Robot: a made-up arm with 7 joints.
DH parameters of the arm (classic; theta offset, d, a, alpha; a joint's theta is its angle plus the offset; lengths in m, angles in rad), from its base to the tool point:
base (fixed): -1.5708 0.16 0 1.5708
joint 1: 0 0.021 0.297 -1.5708
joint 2: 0 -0.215 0.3 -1.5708
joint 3: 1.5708 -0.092 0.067 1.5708
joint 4: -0.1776 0 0.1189 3.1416
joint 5: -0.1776 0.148 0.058 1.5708
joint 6: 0 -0.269 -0.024 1.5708
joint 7: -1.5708 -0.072 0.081 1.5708
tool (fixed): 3.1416 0.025 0 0
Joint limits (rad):
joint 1: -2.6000..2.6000
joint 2: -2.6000..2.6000
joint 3: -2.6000..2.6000
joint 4: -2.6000..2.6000
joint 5: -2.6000..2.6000
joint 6: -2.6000..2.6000
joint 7: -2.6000..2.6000
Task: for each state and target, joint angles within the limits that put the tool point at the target. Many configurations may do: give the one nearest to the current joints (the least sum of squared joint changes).
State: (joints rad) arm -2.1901 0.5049 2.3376 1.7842 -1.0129 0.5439 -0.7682
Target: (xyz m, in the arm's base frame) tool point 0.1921 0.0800 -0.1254
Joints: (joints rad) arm -2.2232 0.5373 2.1642 1.5387 -0.8138 0.5918 -0.8108
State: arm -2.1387 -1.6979 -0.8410 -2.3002 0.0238 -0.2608 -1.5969
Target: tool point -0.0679 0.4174 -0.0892
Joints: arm -1.9126 -1.6690 -0.8664 -2.4863 0.1264 -0.2173 -1.5307
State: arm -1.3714 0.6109 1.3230 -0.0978 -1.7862 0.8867 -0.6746
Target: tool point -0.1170 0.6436 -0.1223
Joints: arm -1.6640 0.6802 0.4808 -0.0322 -1.8082 1.0368 -0.6552
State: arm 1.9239 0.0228 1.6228 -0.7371 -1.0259 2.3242 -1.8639
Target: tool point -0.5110 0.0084 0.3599
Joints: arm 2.1510 -0.5820 2.0896 -1.0443 -0.8647 2.6000 -1.3981
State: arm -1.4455 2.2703 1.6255 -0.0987 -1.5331 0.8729 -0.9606
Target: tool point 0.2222 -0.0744 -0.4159
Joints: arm -1.3776 2.4332 1.7300 -0.3566 -1.3494 0.8337 -0.9679
